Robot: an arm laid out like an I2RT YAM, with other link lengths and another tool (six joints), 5 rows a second.
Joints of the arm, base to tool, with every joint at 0 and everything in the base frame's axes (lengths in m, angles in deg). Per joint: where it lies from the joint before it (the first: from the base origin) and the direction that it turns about. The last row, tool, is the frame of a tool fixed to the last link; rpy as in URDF.
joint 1: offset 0 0 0.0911 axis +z
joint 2: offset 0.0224 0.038 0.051 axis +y
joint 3: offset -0.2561 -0.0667 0 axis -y
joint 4: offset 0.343 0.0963 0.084 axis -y
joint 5: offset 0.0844 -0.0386 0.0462 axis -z
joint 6: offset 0.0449 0 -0.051 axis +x
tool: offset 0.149 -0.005 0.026 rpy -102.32 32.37 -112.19
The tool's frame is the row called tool.
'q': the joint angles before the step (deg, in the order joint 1, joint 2, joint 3, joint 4, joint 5, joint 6). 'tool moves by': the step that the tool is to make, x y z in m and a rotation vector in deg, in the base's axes. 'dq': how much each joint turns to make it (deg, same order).
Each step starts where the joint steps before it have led.
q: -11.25 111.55 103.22 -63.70 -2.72 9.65
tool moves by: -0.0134 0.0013 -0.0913 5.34 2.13 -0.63
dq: -1.83 0.60 -13.31 10.72 -4.92 0.19
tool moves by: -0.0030 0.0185 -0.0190 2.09 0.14 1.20
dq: 1.13 0.00 -3.10 2.58 -1.96 0.44
